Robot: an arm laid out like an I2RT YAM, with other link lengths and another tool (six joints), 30 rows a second.
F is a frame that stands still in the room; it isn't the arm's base.
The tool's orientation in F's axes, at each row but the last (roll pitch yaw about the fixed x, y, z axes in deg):
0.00 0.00 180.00
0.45 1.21 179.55
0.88 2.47 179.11
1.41 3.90 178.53
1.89 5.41 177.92
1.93 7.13 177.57
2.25 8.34 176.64
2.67 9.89 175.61
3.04 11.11 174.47
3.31 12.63 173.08
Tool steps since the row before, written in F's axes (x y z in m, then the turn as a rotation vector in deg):
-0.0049 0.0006 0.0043 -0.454 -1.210 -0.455
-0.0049 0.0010 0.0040 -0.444 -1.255 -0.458
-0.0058 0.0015 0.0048 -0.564 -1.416 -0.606
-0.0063 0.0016 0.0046 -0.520 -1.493 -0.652
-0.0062 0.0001 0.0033 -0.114 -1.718 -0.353
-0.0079 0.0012 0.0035 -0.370 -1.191 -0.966
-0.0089 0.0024 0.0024 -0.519 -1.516 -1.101
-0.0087 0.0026 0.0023 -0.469 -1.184 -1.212
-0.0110 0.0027 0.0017 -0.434 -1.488 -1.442
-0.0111 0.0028 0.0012 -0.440 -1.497 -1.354
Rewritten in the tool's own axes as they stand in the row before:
0.0049 -0.0006 0.0043 0.454 1.210 -0.455
0.0048 -0.0009 0.0041 0.444 1.255 -0.459
0.0056 -0.0013 0.0051 0.568 1.415 -0.604
0.0060 -0.0013 0.0051 0.525 1.490 -0.655
0.0059 0.0003 0.0039 0.085 1.709 -0.403
0.0074 -0.0007 0.0045 0.437 1.174 -0.959
0.0086 -0.0017 0.0038 0.584 1.502 -1.087
0.0083 -0.0017 0.0039 0.580 1.163 -1.185
0.0107 -0.0014 0.0039 0.561 1.449 -1.438
0.0108 -0.0012 0.0037 0.546 1.463 -1.352

